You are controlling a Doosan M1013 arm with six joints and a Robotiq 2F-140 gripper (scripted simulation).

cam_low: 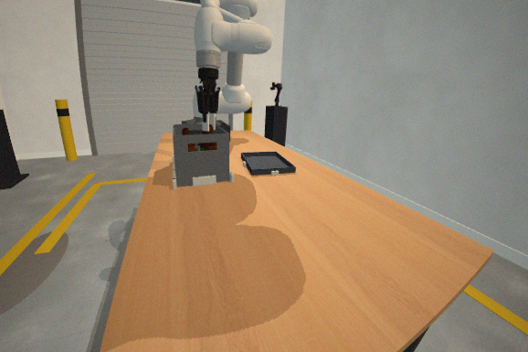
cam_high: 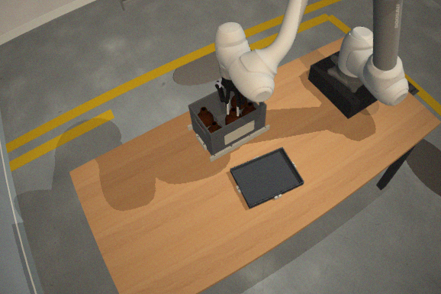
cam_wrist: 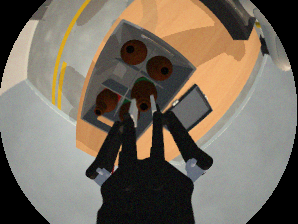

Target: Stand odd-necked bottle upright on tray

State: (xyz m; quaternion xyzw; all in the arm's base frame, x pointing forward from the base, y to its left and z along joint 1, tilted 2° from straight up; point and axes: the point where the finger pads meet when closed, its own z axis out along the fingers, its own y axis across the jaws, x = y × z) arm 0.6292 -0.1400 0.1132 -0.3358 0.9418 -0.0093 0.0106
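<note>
Right now my hand is 90 mm above the glass bottle. Also, from my hand: dark tray: 30 mm ahead, 250 mm to the left, 190 mm below; then grey crate: 40 mm to the right, 120 mm below.
</note>
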